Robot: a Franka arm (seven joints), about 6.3 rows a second.
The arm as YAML. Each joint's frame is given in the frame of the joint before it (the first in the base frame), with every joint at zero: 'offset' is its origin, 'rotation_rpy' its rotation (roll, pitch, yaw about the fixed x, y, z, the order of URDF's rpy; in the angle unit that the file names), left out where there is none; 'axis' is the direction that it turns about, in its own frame. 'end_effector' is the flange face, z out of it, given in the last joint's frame.
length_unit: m
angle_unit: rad
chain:
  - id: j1
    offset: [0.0, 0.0, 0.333]
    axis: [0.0, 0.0, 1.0]
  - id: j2
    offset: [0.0, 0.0, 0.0]
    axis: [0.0, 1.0, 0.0]
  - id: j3
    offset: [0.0, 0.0, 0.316]
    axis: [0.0, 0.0, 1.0]
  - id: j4
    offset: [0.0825, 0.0, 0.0]
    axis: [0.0, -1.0, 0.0]
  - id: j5
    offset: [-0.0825, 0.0, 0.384]
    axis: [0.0, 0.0, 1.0]
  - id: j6
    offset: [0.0, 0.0, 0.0]
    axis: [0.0, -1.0, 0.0]
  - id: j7
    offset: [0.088, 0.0, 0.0]
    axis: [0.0, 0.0, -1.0]
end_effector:
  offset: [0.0, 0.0, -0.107]
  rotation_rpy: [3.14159, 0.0, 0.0]
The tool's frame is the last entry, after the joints.
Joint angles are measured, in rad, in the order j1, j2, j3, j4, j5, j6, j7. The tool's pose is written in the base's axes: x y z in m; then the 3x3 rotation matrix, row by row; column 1 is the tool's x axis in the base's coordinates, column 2 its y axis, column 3 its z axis. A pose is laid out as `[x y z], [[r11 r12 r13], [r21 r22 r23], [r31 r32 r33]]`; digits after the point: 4 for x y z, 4 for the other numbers.
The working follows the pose.
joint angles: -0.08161 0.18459 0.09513 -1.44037 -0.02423 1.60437 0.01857
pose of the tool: [0.6126 0.0004 0.5817], [[0.9998 -0.0054 -0.0197], [-0.0055 -1.0000 -0.0070], [-0.0196 0.0071 -0.9998]]
Where each joint sits with the arm in this pose, in the base's axes (m; each line is computed from the numbers above, not from the rounded line before):
j1: 0.0000 0.0000 0.3330
j2: 0.0000 0.0000 0.3330
j3: 0.0578 -0.0047 0.6436
j4: 0.1389 -0.0035 0.6286
j5: 0.5267 0.0000 0.6905
j6: 0.5267 0.0000 0.6905
j7: 0.6147 0.0012 0.6887
the tool: 0.6126 0.0004 0.5817

